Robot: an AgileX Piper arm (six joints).
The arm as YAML. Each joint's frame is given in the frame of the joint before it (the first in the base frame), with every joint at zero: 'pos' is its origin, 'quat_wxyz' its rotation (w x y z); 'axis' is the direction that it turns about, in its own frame. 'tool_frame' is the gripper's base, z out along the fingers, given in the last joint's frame.
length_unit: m
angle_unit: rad
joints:
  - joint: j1
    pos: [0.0, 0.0, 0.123]
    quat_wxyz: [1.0, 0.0, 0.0, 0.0]
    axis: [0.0, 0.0, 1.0]
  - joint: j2
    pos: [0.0, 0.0, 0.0]
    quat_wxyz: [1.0, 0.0, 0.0, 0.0]
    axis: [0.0, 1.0, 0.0]
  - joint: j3
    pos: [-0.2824, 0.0, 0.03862]
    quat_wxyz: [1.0, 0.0, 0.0, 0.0]
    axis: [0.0, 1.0, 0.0]
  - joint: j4
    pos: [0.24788, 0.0, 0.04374]
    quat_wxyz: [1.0, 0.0, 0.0, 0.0]
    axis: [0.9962, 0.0, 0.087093]
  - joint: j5
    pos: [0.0, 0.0, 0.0]
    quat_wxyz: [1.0, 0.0, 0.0, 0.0]
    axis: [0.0, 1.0, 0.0]
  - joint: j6
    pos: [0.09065, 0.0, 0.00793]
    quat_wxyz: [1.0, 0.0, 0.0, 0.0]
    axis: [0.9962, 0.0, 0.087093]
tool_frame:
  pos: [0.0, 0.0, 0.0]
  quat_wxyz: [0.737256, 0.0, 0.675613, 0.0]
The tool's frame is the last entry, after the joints.
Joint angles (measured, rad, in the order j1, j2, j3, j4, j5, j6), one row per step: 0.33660, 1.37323, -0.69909, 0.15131, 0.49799, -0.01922; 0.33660, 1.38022, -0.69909, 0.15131, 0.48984, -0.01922; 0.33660, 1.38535, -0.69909, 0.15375, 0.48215, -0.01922; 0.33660, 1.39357, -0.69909, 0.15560, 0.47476, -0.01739; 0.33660, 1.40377, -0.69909, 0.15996, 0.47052, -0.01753; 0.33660, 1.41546, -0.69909, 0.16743, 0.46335, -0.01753; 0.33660, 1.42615, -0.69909, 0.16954, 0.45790, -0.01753; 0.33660, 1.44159, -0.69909, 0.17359, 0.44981, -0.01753; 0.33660, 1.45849, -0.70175, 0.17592, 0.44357, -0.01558; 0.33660, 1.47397, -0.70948, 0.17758, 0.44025, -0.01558; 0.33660, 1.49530, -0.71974, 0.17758, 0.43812, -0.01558; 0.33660, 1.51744, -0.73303, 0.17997, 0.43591, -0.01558; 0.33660, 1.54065, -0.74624, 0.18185, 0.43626, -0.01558; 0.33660, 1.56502, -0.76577, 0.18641, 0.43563, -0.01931
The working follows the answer.
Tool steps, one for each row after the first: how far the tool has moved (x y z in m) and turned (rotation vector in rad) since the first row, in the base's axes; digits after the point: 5 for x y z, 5 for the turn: 0.00120, 0.00031, -0.00138, -0.00029, -0.00123, -0.00102; 0.00218, 0.00067, -0.00232, 0.00181, -0.00311, -0.00336; 0.00337, 0.00107, -0.00405, 0.00310, -0.00155, -0.00696; 0.00442, 0.00157, -0.00640, 0.00404, 0.00515, -0.00990; 0.00577, 0.00226, -0.00901, 0.00757, 0.01129, -0.01521; 0.00693, 0.00267, -0.01148, 0.00688, 0.01667, -0.01722; 0.00857, 0.00330, -0.01506, 0.00664, 0.02450, -0.02079; 0.01067, 0.00403, -0.01846, 0.00581, 0.03294, -0.02486; 0.01348, 0.00503, -0.02040, 0.00518, 0.03746, -0.02637; 0.01705, 0.00625, -0.02337, 0.00189, 0.04581, -0.02674; 0.02128, 0.00779, -0.02590, 0.00113, 0.05262, -0.02860; 0.02530, 0.00928, -0.02897, -0.00101, 0.06284, -0.02982; 0.03078, 0.01137, -0.03091, -0.00065, 0.06717, -0.02949
Tool pose at each row, in the base's axes (x y z in m, rotation vector in rad; rounded; the steps above come from the unrounded poses): 0.23019, 0.08749, 0.20688, -0.32043, 2.64958, 0.24303; 0.23139, 0.08780, 0.20549, -0.31922, 2.64852, 0.24204; 0.23237, 0.08816, 0.20456, -0.31550, 2.64647, 0.24364; 0.23356, 0.08856, 0.20283, -0.31023, 2.64810, 0.24454; 0.23461, 0.08906, 0.20047, -0.30571, 2.65477, 0.24631; 0.23596, 0.08974, 0.19787, -0.29719, 2.66057, 0.25064; 0.23712, 0.09016, 0.19540, -0.29447, 2.66619, 0.25028; 0.23876, 0.09079, 0.19182, -0.28938, 2.67425, 0.25056; 0.24086, 0.09152, 0.18841, -0.28377, 2.68306, 0.25003; 0.24367, 0.09252, 0.18647, -0.28170, 2.68777, 0.24971; 0.24725, 0.09374, 0.18351, -0.28183, 2.69670, 0.24707; 0.25147, 0.09528, 0.18097, -0.27921, 2.70371, 0.24698; 0.25549, 0.09677, 0.17791, -0.27768, 2.71431, 0.24600; 0.26097, 0.09886, 0.17596, -0.27778, 2.71846, 0.24755

